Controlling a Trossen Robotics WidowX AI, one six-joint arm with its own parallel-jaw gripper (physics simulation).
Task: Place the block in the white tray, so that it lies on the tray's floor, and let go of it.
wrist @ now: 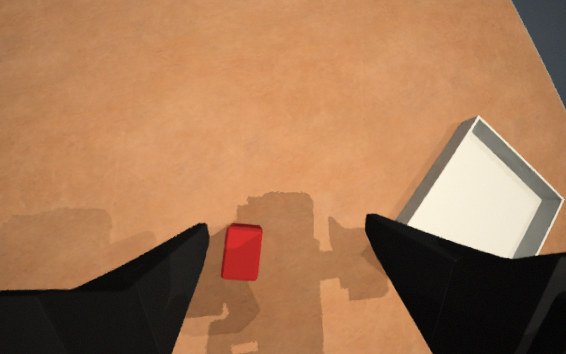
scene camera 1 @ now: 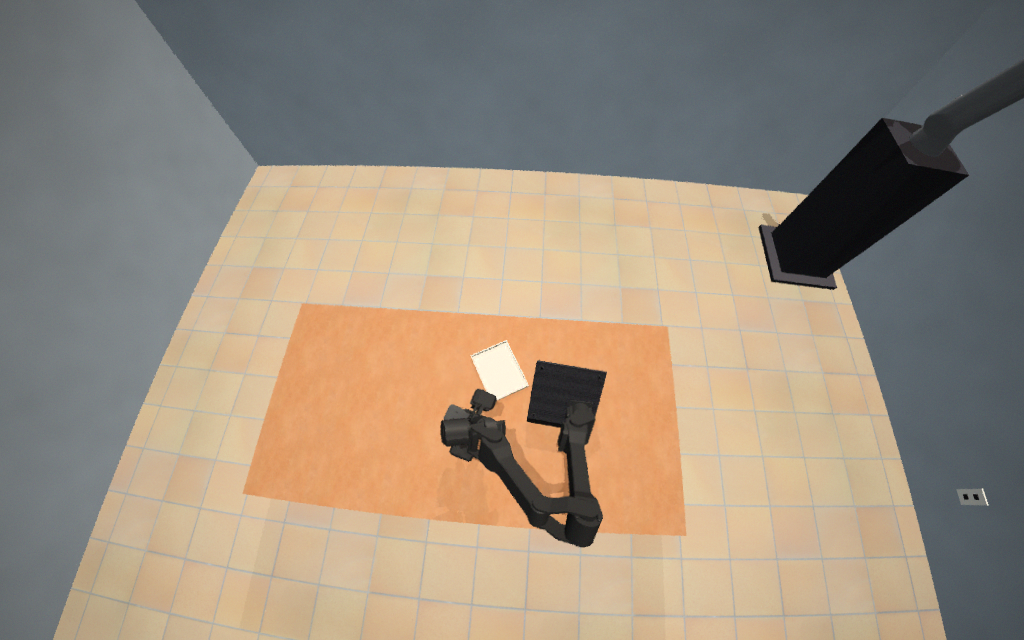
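Seen in the pictures: gripper, between the fingertips: (wrist: 288, 226); arm's base, origin of its link: (scene camera 1: 579, 411).
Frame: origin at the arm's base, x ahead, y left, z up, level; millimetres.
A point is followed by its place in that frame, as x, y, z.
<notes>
A red block (wrist: 242, 252) @(301, 90, -103) lies on the orange table top in the wrist view, low and left of centre, partly in shadow. It does not show in the scene view, where the arm covers that area. My gripper (scene camera 1: 471, 426) @(315, 58, -54) (wrist: 288, 226) @(315, 58, -54) is open and empty, above the table. In the wrist view, the block shows between the two black fingers, closer to the left one. The white tray (scene camera 1: 499, 369) @(247, -132, -132) (wrist: 480, 200) @(263, -148, -132) has low walls and a bare visible floor. It is right of the block in the wrist view, its near part hidden by the right finger.
The orange table top (scene camera 1: 362, 392) @(682, 1, -135) (wrist: 250, 100) @(424, 47, -135) carries the tray and the arm's black base plate (scene camera 1: 558, 388) @(67, -46, 43), which stands right of the tray in the scene view. A tall black column (scene camera 1: 853, 203) stands at the upper right on the tiled floor.
</notes>
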